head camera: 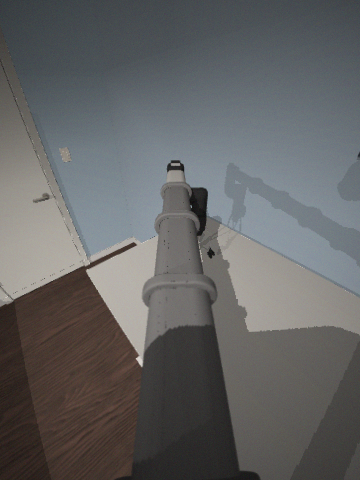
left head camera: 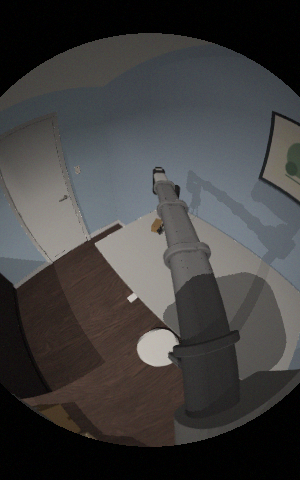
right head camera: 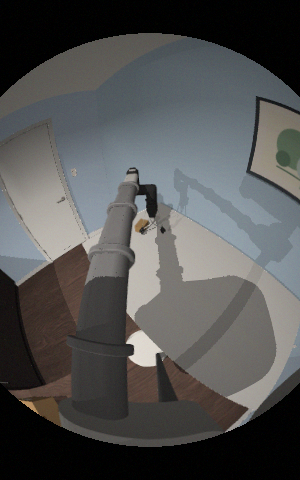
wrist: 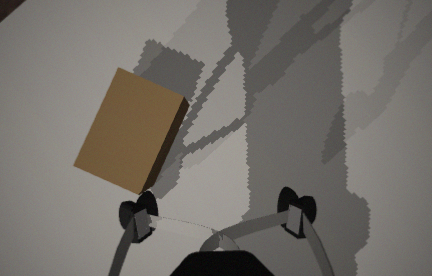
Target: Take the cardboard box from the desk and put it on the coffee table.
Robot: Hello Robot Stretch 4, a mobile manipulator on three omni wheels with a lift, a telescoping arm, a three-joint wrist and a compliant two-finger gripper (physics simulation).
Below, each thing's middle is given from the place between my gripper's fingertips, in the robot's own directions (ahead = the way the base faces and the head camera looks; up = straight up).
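My hand's 7 cm short of the small cardboard box (wrist: 133, 131), and it's also 7 cm to the right of the box and 1 cm below it.
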